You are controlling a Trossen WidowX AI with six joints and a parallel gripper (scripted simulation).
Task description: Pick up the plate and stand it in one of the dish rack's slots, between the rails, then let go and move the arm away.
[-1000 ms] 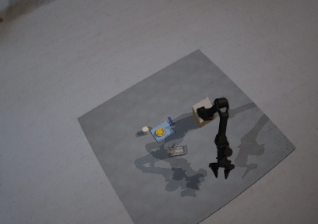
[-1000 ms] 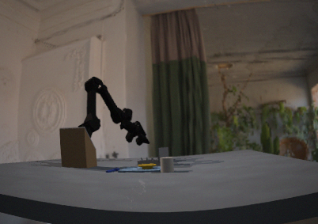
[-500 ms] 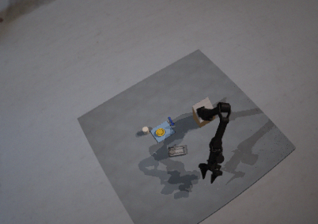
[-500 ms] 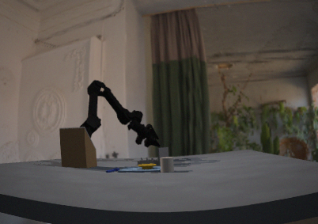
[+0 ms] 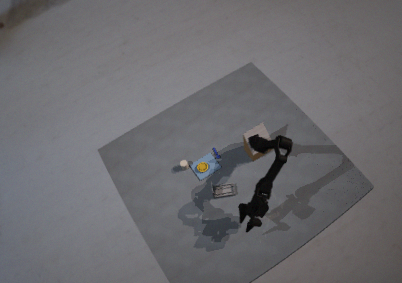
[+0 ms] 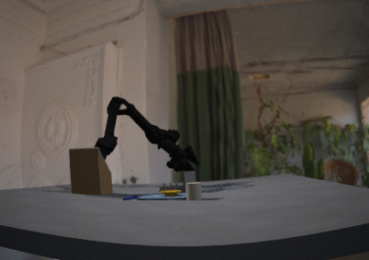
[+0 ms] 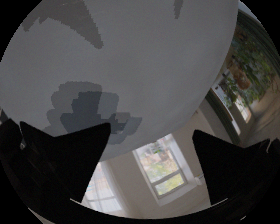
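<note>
The yellow plate lies 48 cm to the right of my gripper tip, 7 cm below it and 4 cm ahead of it. Round my gripper tip: dish rack 28 cm to the right, 6 cm below, 1 cm behind; cup 55 cm to the right, 14 cm ahead, 6 cm below.
</note>
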